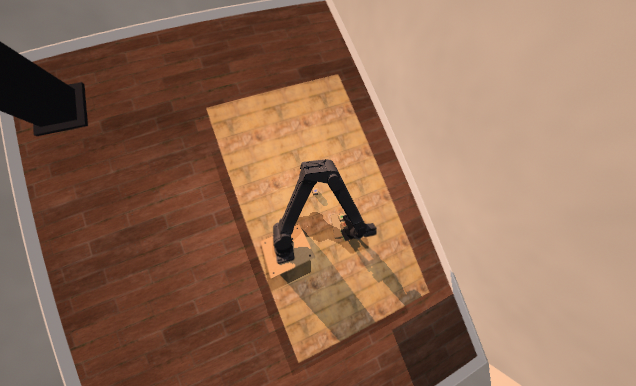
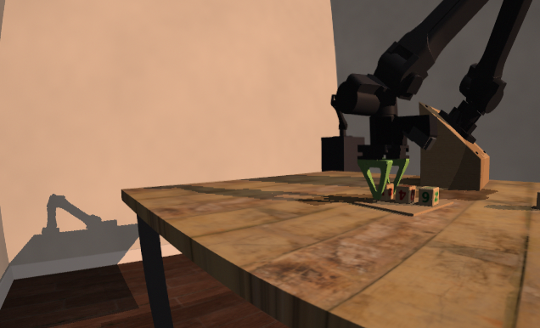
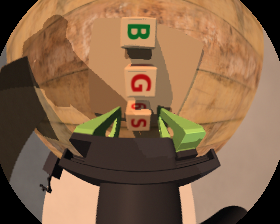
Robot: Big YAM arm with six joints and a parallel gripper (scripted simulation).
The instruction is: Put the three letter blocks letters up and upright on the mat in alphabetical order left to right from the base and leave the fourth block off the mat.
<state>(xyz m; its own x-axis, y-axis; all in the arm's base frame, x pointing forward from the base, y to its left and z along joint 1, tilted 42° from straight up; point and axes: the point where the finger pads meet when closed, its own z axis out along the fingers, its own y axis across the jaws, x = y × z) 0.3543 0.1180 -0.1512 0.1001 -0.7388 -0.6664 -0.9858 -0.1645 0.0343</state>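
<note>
Right now my hand is 5 cm to the right of the thin brown mat and 1 cm above it. Also, from my hand: block: 1 cm behind, 10 cm to the left.
</note>
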